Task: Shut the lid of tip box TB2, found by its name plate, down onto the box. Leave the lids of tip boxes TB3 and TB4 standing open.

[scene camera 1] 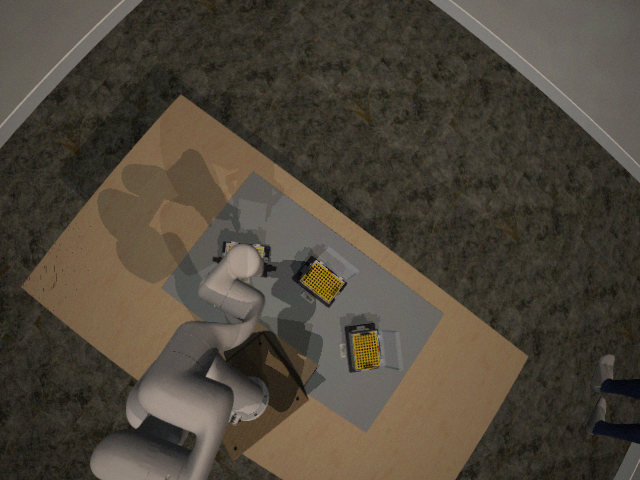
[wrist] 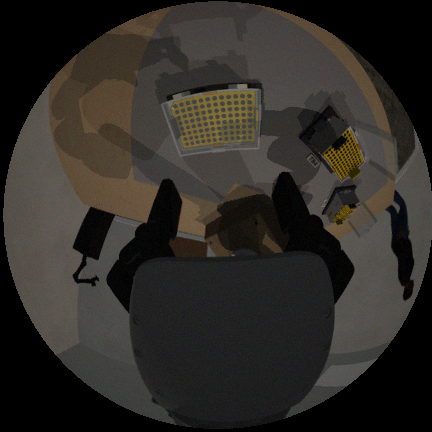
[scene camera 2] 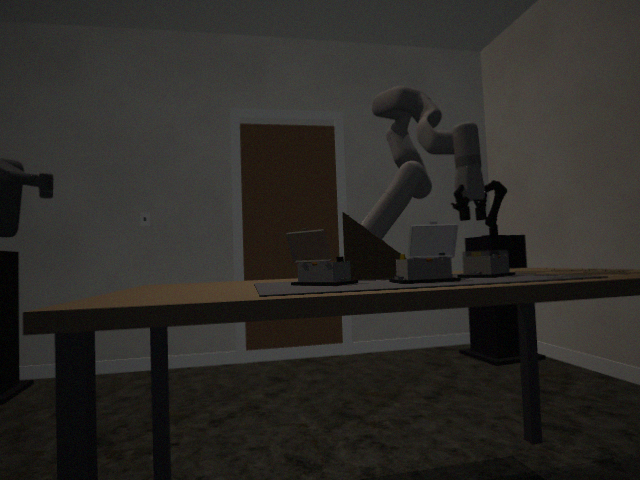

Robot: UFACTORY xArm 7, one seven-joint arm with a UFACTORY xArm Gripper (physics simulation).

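Frame: origin at the arm's base, x ahead, y left, z up, level; metres.
Where they show: gripper, between the fingertips: (wrist: pixel 225 185) (scene camera 2: pixel 473 220); arm's base, origin of its link: (scene camera 1: pixel 249 398) (scene camera 2: pixel 369 234).
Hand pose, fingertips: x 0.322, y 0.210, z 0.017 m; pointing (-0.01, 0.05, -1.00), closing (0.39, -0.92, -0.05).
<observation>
Things, the pixels of their top centre, and the offset from my fingertips. Level surfaces: height alone.
- left tip box, centre of its top: (wrist: pixel 214 131) (scene camera 1: pixel 243 261) (scene camera 2: pixel 481 250) 0.094 m down, 0.007 m ahead, 0.017 m left
- middle tip box, centre of its top: (wrist: pixel 350 161) (scene camera 1: pixel 323 281) 0.097 m down, 0.085 m ahead, 0.231 m right
- right tip box, centre of its top: (scene camera 1: pixel 367 351) (wrist: pixel 346 216) 0.097 m down, 0.034 m back, 0.472 m right
- grey mat, height of its surface: 0.171 m down
- wooden table, height of its surface: 0.175 m down
The left tip box (scene camera 1: pixel 233 248) (scene camera 2: pixel 485 263) (wrist: pixel 217 120) has its clear lid down flat over the yellow rack. The middle tip box (scene camera 1: pixel 323 281) (scene camera 2: pixel 429 268) (wrist: pixel 346 156) has its lid (scene camera 1: pixel 338 262) (scene camera 2: pixel 433 240) standing open. The right tip box (scene camera 1: pixel 366 350) (scene camera 2: pixel 323 272) (wrist: pixel 343 214) also has its lid (scene camera 1: pixel 392 350) (scene camera 2: pixel 308 245) standing open. The name plates are too small to read. My gripper (scene camera 1: pixel 243 263) (scene camera 2: pixel 472 212) (wrist: pixel 225 185) is open and empty, above the left box and clear of it. The arm hides part of that box in the overhead view.
The boxes stand on a grey mat (scene camera 1: pixel 367 413) on a wooden table (scene camera 1: pixel 480 382). The arm's base is on a brown board (scene camera 1: pixel 268 408) at the table's edge. A dark pedestal (scene camera 2: pixel 496 330) (wrist: pixel 93 234) with a small arm stands behind. A person (wrist: pixel 401 245) stands beyond the right box.
</observation>
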